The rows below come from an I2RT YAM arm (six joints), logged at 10 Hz.
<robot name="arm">
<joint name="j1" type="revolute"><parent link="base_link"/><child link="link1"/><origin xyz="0.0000 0.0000 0.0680"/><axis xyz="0 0 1"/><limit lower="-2.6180" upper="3.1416"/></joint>
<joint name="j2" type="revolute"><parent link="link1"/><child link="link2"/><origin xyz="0.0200 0.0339 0.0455"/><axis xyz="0 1 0"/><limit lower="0.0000" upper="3.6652"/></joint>
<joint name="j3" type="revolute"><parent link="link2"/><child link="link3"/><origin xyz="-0.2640 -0.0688 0.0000"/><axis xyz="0 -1 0"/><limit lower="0.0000" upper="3.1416"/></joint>
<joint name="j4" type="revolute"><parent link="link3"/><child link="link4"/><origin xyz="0.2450 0.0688 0.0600"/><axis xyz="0 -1 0"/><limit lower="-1.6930" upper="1.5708"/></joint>
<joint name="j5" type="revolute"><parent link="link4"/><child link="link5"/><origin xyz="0.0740 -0.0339 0.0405"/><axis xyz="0 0 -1"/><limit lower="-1.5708" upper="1.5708"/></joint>
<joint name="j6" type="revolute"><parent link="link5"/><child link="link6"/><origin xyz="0.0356 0.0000 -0.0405"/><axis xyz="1 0 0"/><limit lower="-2.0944" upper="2.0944"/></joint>
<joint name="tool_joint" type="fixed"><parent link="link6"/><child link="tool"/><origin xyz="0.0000 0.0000 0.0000" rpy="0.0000 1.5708 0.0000"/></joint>
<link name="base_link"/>
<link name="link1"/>
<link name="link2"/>
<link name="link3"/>
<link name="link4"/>
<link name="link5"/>
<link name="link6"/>
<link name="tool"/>
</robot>
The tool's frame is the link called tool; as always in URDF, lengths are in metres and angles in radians.
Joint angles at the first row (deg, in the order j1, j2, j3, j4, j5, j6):
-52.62, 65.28, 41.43, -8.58, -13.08, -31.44
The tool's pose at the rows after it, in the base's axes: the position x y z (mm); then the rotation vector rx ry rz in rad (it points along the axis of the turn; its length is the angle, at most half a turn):
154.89 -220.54 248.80 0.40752 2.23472 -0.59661
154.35 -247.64 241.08 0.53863 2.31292 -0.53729
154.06 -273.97 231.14 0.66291 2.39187 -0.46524
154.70 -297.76 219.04 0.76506 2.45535 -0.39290
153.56 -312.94 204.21 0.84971 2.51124 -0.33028
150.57 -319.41 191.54 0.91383 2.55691 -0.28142
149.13 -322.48 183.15 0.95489 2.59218 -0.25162
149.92 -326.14 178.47 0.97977 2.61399 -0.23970
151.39 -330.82 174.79 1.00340 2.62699 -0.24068
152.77 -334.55 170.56 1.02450 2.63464 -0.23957
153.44 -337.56 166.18 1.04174 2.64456 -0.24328
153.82 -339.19 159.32 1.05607 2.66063 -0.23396
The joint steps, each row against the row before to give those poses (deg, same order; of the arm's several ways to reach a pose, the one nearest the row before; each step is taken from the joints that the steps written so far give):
-3.87, 6.01, 4.92, -3.72, 1.11, 1.57
-2.95, 7.08, 5.42, -4.58, 0.64, 1.53
-2.41, 7.25, 5.88, -5.27, 0.72, 1.34
-1.77, 6.87, 5.46, -4.40, 0.48, 1.11
-1.20, 5.11, 3.30, -3.23, 0.74, 0.90
-0.80, 3.00, 1.34, -2.36, 0.79, 0.61
-0.33, 1.90, 0.83, -1.70, 0.87, 0.39
-0.05, 1.57, 1.11, -1.08, 0.81, 0.35
0.00, 1.53, 1.22, -0.52, 0.92, 0.51
0.02, 1.34, 0.84, -0.13, 0.63, 0.56
-0.02, 1.13, 0.54, 0.02, 0.77, 0.33
0.00, 1.25, 0.18, -0.02, 0.50, 0.18

